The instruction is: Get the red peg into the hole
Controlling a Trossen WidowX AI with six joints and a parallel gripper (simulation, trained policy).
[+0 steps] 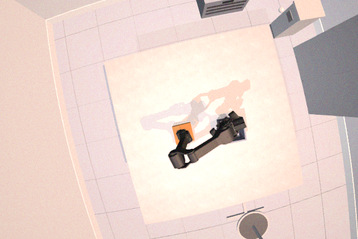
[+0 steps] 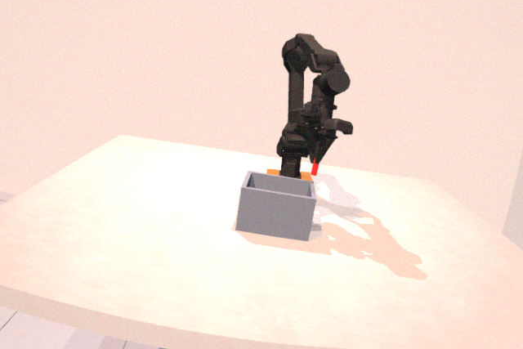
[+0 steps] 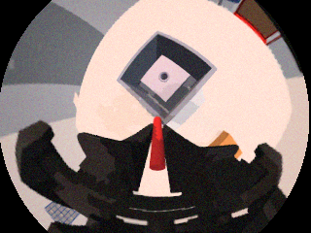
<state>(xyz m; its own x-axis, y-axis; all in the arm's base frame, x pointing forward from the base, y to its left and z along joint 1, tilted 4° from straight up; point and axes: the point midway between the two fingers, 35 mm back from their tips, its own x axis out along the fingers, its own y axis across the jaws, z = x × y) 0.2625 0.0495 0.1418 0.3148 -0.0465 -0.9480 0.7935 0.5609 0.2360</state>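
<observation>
Now: gripper tip 12 cm above the grey box, 7 cm to the left of it and 7 cm short of it. Round my gripper tip: red peg: 1 cm behind, 1 cm above.
</observation>
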